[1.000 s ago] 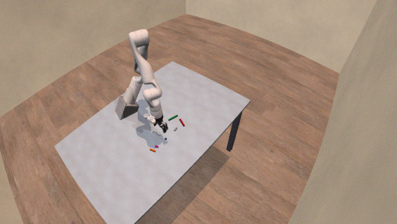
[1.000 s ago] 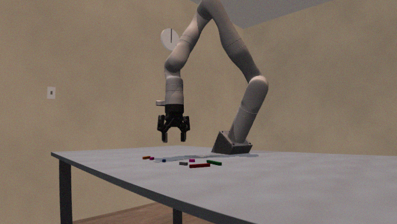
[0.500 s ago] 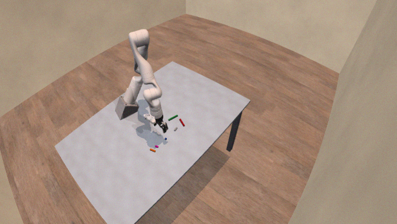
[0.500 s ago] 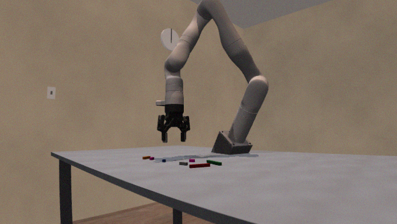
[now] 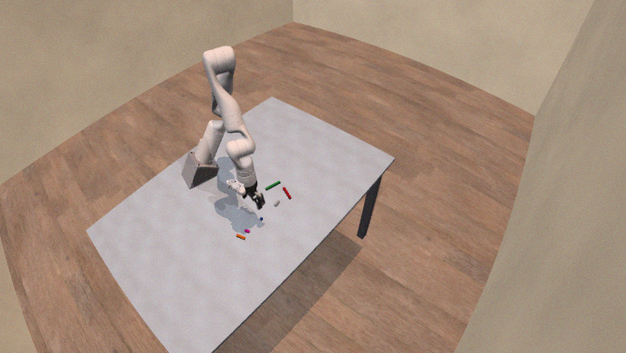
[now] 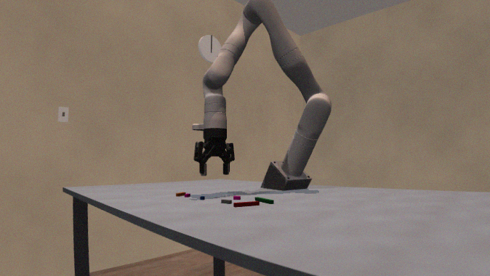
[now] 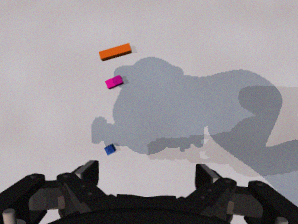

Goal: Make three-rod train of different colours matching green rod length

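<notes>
My hand is 5 cm short of the blue rod, 1 cm to the left of it and 7 cm above it. From my hand the other things lie so: grey rod (5 cm ahead, 10 cm to the left, 7 cm below); green rod (3 cm behind, 17 cm to the left, 7 cm below); orange rod (3 cm ahead, 13 cm to the right, 7 cm below).
</notes>
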